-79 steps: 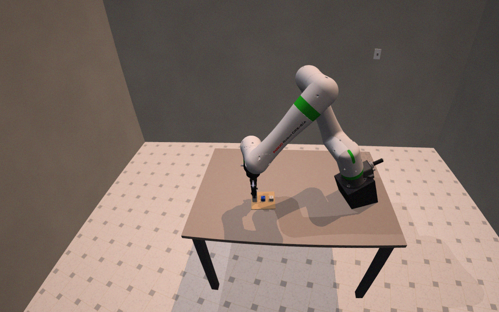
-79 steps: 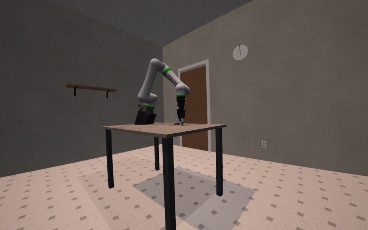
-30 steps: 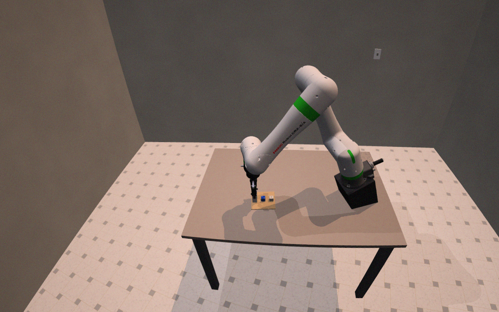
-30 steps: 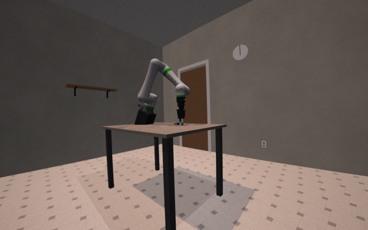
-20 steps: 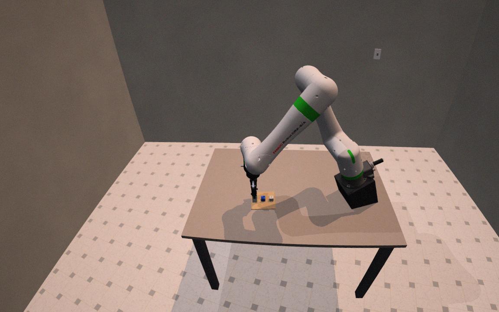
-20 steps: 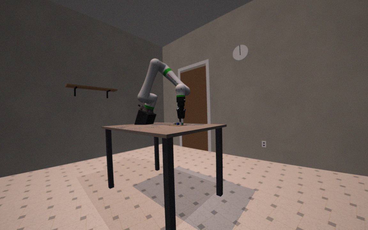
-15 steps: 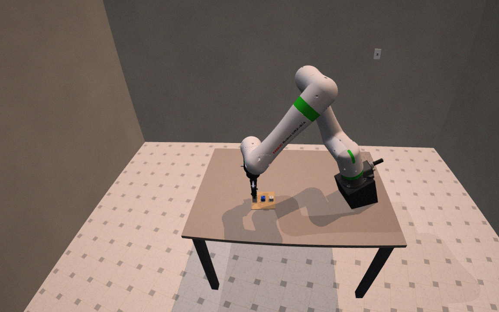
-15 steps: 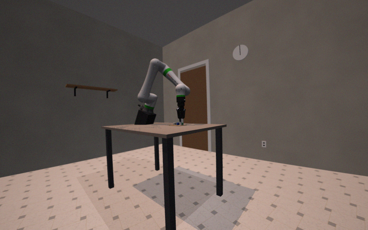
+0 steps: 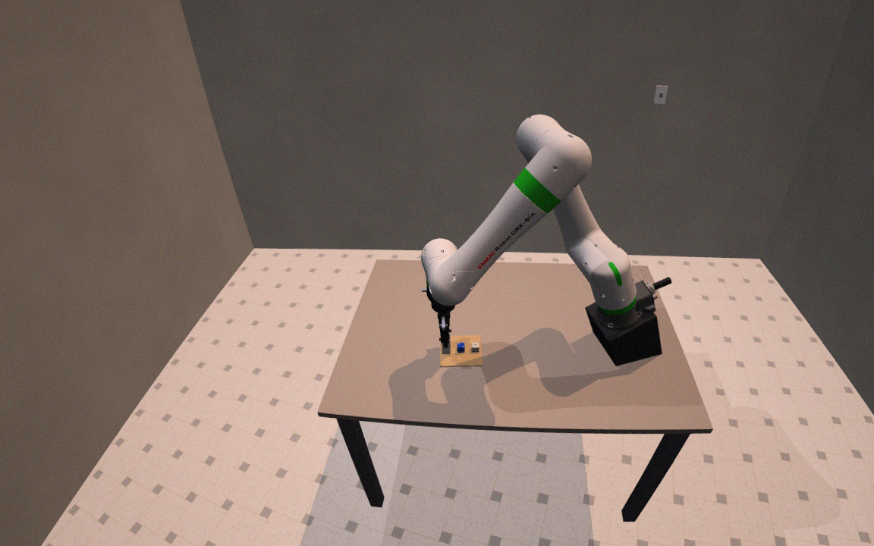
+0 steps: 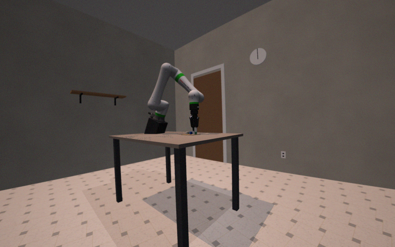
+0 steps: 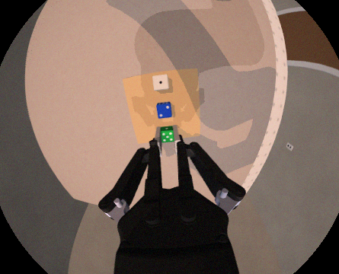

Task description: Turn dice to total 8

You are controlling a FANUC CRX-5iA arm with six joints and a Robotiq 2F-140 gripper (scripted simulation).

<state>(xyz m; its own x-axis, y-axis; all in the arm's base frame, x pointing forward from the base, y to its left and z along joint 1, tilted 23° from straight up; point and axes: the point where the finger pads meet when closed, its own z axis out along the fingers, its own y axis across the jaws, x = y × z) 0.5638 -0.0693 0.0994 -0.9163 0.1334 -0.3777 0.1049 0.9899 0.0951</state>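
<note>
Right now my hand is 2 cm above the green die. Also, from my hand: mat: 5 cm behind, 4 cm below, 1 cm to the left; then blue die: 5 cm behind, 2 cm below, 1 cm to the left; then white die: 10 cm behind, 2 cm below, 1 cm to the left.
</note>
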